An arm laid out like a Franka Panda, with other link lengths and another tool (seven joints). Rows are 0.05 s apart.
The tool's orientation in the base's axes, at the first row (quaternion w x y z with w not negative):
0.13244 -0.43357 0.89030 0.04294
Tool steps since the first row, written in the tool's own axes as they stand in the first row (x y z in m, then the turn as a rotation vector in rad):
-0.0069 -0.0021 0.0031 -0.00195 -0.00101 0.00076
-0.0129 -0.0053 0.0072 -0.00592 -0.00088 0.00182
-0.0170 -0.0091 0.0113 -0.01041 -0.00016 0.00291
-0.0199 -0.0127 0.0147 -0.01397 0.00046 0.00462
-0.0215 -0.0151 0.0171 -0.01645 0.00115 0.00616
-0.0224 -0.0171 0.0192 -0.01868 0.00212 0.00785
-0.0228 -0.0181 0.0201 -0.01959 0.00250 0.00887
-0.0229 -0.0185 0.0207 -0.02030 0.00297 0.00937
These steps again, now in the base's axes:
0.0063 0.0045 -0.0010 0.00209 0.00100 -0.00016
0.0132 0.0079 -0.0032 0.00454 0.00431 -0.00010
0.0194 0.0094 -0.0059 0.00683 0.00838 0.00005
0.0246 0.0101 -0.0082 0.00878 0.01180 -0.00064
0.0279 0.0103 -0.0100 0.01001 0.01440 -0.00147
0.0304 0.0101 -0.0117 0.01090 0.01703 -0.00253
0.0316 0.0100 -0.0124 0.01134 0.01815 -0.00327
0.0321 0.0099 -0.0129 0.01149 0.01908 -0.00358

